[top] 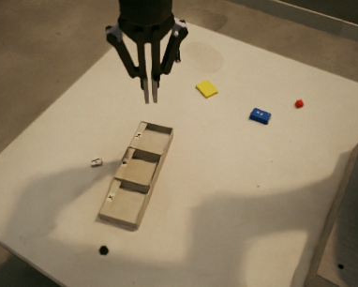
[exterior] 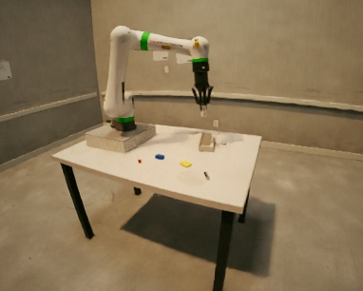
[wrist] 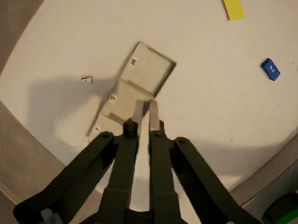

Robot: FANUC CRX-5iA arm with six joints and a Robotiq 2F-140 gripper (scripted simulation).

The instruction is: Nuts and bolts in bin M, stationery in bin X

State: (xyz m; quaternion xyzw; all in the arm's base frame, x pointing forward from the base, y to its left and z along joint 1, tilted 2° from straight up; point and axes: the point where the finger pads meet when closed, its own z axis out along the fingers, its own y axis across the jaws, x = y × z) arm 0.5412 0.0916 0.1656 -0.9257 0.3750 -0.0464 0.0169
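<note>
Right now the pale bin is 210 mm below my hand and 70 mm to the left of it. Also, from my hand: yellow pad 240 mm to the right, 220 mm below, 20 mm ahead; grey item 220 mm below, 110 mm to the left, 100 mm ahead; black nut 240 mm to the left, 220 mm below, 60 mm behind.
</note>
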